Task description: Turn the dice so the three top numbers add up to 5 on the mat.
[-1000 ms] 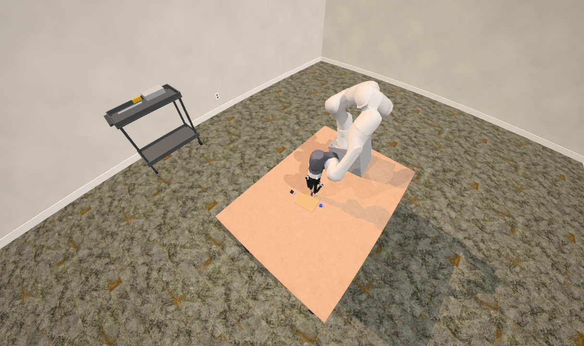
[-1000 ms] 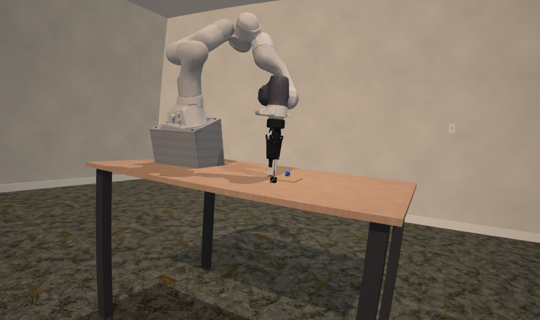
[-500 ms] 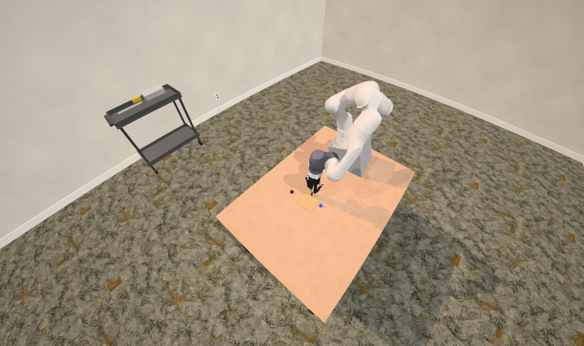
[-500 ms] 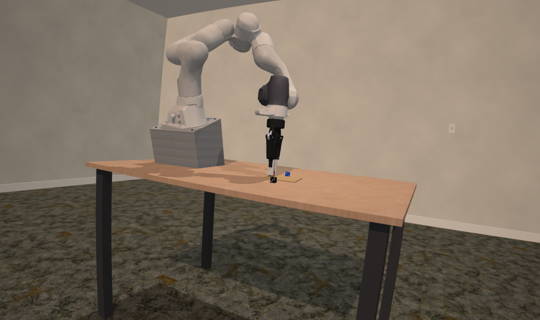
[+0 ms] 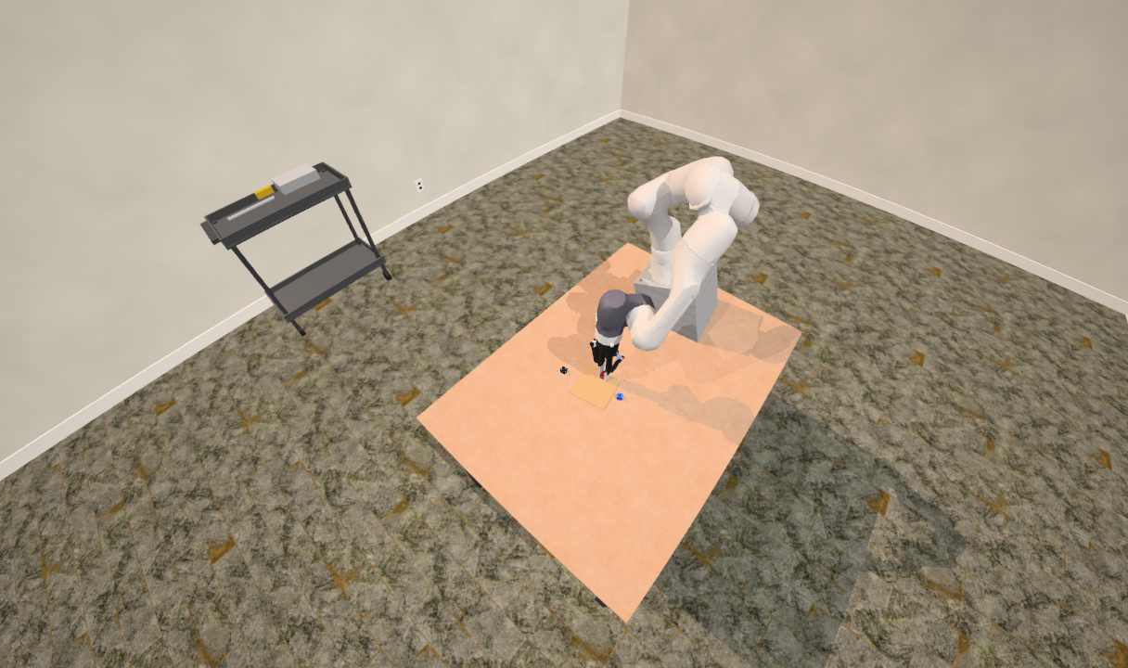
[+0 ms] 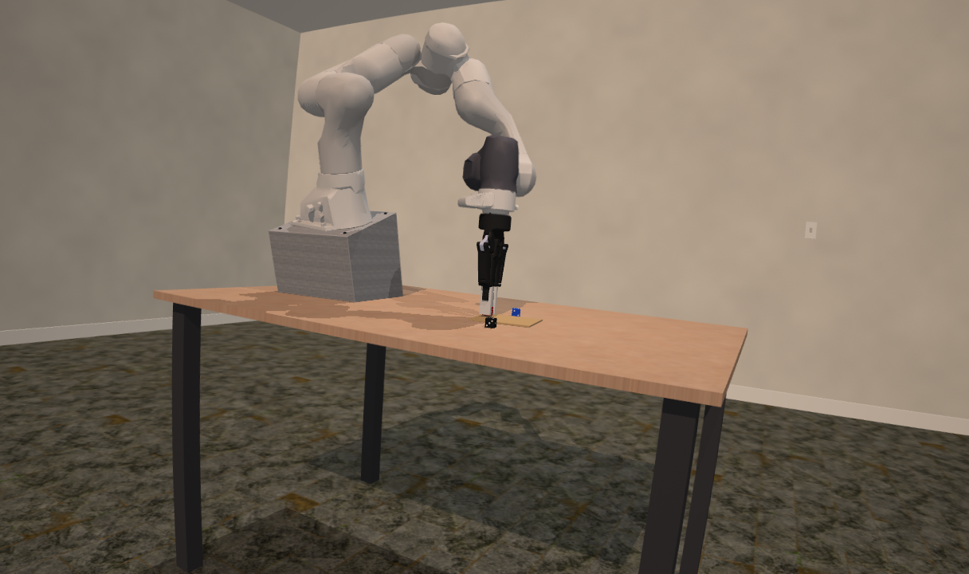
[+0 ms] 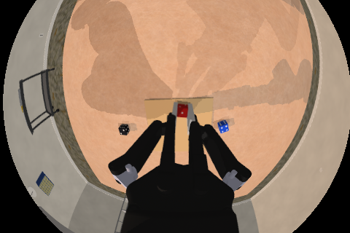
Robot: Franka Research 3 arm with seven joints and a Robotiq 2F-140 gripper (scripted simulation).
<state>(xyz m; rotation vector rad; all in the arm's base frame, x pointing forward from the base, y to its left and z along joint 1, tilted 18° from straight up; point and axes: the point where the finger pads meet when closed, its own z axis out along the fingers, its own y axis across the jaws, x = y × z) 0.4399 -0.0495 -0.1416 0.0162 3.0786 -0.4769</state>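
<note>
The red die is 3 cm below my hand. From my hand the other things lie so: blue die: 4 cm ahead, 9 cm to the left, 3 cm below; then black die: 7 cm ahead, 13 cm to the right, 3 cm below; then tan mat: 5 cm ahead, 4 cm below.
</note>
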